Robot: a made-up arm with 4 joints. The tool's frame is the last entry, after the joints. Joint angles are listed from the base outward.
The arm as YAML. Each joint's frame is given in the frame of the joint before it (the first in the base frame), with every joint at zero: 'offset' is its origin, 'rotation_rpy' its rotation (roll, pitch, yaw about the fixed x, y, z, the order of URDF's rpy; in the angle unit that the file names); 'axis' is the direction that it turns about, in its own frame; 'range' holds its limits. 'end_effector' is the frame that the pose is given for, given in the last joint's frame.
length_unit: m
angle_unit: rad
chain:
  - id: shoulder
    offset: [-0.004, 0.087, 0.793]
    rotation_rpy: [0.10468, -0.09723, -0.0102]
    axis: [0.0, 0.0, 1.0]
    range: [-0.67, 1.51]
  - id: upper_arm
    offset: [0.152, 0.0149, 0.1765]
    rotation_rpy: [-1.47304, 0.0, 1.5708]
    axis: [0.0, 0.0, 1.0]
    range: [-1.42, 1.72]
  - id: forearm
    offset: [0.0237, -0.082, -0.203]
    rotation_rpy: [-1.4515, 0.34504, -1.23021]
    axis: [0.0, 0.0, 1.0]
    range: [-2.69, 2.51]
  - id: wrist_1
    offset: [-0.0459, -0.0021, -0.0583]
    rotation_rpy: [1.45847, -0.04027, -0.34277]
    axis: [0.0, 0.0, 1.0]
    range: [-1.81, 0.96]
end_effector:
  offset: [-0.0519, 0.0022, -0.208]
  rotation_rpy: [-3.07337, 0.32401, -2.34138]
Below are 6 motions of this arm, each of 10 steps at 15 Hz.
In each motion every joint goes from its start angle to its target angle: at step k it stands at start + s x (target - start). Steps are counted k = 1, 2, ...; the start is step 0. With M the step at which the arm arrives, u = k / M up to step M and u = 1 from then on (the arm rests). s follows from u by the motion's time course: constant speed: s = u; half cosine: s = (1 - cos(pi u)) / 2; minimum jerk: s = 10 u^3 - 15 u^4 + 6 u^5.
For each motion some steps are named. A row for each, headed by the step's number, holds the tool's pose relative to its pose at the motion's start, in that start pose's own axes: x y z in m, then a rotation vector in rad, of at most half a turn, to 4 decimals.
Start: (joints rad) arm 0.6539 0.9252 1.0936 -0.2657
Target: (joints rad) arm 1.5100 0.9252 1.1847 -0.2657
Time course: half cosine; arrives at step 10
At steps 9, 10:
9: -0.2106 -0.0092 -0.2191 0.3163 -0.6022 -0.3258
10: -0.2137 -0.0076 -0.2260 0.3246 -0.6171 -0.3339

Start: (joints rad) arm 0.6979 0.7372 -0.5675 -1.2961
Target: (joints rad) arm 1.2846 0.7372 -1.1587 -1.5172
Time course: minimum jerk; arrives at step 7
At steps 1, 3, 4, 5, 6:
1: -0.0051 0.0084 0.0038 -0.0136 -0.0181 0.0158
3: -0.0931 0.1304 0.0381 -0.2192 -0.2746 0.2625
4: -0.1732 0.2147 0.0360 -0.3834 -0.4567 0.4646
5: -0.2452 0.2752 0.0161 -0.5268 -0.6009 0.6422
6: -0.2847 0.3029 -0.0012 -0.6067 -0.6756 0.7412

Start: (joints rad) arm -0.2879 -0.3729 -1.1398 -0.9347
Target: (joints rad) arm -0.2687 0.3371 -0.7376 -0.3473
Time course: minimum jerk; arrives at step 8
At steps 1, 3, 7, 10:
1: 0.0018 0.0022 -0.0012 -0.0139 0.0073 -0.0114
3: 0.0289 0.0327 -0.0243 -0.2478 0.1108 -0.2009
7: 0.0798 0.0686 -0.1006 -0.9534 0.2449 -0.7523
10: 0.0805 0.0687 -0.1022 -0.9702 0.2454 -0.7651

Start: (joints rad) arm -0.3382 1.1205 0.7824 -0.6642
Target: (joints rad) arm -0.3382 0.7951 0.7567 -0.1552
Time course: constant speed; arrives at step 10
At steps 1, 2, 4, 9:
1: 0.0017 0.0019 0.0004 -0.0292 -0.0094 -0.0185
2: 0.0034 0.0039 0.0009 -0.0579 -0.0198 -0.0370
4: 0.0064 0.0078 0.0020 -0.1137 -0.0439 -0.0740
9: 0.0124 0.0176 0.0057 -0.2420 -0.1212 -0.1670

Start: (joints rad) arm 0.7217 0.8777 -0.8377 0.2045
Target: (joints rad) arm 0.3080 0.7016 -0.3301 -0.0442
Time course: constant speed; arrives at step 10
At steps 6, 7, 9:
6: 0.0841 0.0741 -0.1797 -0.2603 0.4550 0.2044
7: 0.0915 0.0820 -0.2130 -0.2958 0.5356 0.2380
9: 0.1003 0.0939 -0.2808 -0.3598 0.7007 0.3042

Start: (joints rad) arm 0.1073 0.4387 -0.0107 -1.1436
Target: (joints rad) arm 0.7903 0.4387 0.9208 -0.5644
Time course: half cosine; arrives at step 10
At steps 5, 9, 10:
5: -0.0083 0.1078 -0.0727 -0.3206 0.2370 -0.3586
9: -0.0418 0.1624 -0.1699 -0.6669 0.3848 -0.7660
10: -0.0442 0.1639 -0.1751 -0.6849 0.3905 -0.7886

